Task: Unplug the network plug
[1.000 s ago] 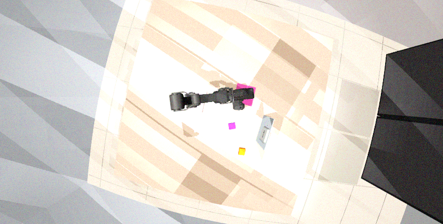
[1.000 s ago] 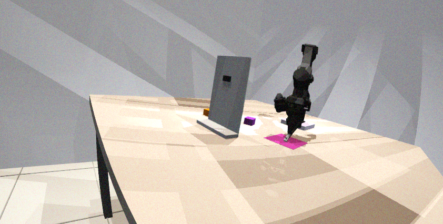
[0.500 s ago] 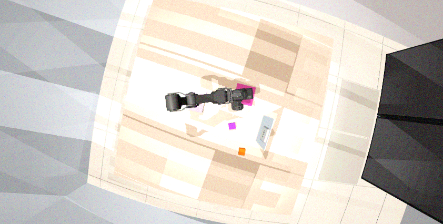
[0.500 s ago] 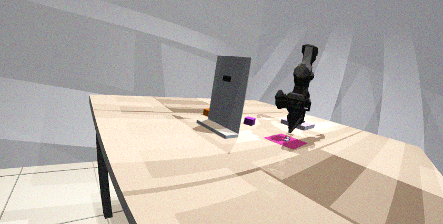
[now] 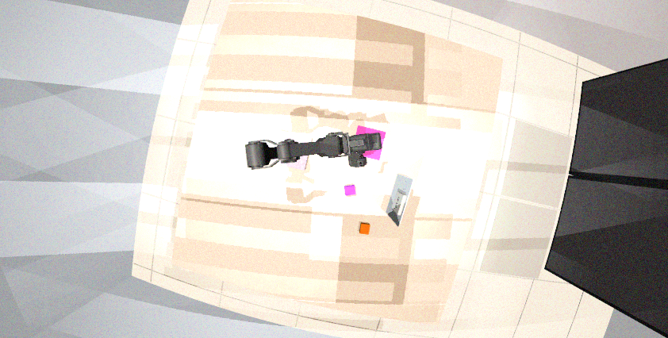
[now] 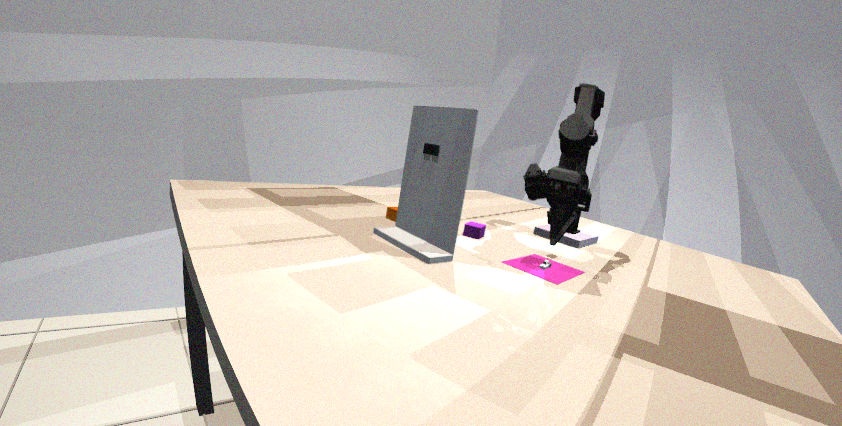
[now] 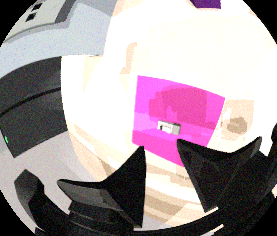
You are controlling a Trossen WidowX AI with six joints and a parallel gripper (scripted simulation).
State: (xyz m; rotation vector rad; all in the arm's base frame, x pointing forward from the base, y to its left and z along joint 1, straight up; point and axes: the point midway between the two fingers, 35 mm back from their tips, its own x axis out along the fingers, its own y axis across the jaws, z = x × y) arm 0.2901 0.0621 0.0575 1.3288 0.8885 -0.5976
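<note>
Right now the network plug is 40 mm below my gripper tip and 10 mm ahead of it. Round my gripper tip: magenta marked square (50 mm below, 10 mm ahead); then grey upright panel (210 mm to the right, 130 mm ahead, 60 mm above).
</note>
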